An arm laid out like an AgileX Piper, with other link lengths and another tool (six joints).
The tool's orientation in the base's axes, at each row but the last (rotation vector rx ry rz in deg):
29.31, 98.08, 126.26
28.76, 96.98, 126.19
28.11, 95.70, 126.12
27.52, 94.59, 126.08
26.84, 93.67, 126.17
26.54, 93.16, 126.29
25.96, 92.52, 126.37
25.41, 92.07, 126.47
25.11, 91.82, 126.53
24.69, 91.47, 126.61
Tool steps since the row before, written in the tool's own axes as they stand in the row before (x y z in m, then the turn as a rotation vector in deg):
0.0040, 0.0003, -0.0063, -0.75, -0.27, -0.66
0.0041, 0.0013, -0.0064, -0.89, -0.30, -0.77
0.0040, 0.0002, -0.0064, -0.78, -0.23, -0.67
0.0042, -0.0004, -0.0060, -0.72, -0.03, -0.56
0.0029, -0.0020, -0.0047, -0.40, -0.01, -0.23
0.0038, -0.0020, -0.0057, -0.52, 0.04, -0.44
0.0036, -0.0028, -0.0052, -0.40, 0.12, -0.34
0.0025, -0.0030, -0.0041, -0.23, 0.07, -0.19
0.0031, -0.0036, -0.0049, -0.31, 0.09, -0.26
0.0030, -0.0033, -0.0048, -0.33, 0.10, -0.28
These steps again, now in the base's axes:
-0.0064, -0.0037, -0.0008, 0.37, -0.84, -0.48
-0.0066, -0.0039, 0.0001, 0.45, -0.99, -0.55
-0.0065, -0.0037, -0.0011, 0.39, -0.87, -0.45
-0.0065, -0.0030, -0.0017, 0.38, -0.80, -0.22
-0.0046, -0.0021, -0.0031, 0.25, -0.38, -0.09
-0.0058, -0.0024, -0.0033, 0.25, -0.63, -0.11
-0.0053, -0.0019, -0.0040, 0.18, -0.51, 0.00
-0.0037, -0.0014, -0.0040, 0.11, -0.29, 0.00
-0.0046, -0.0016, -0.0048, 0.14, -0.39, 0.00
-0.0044, -0.0017, -0.0045, 0.15, -0.42, 0.00

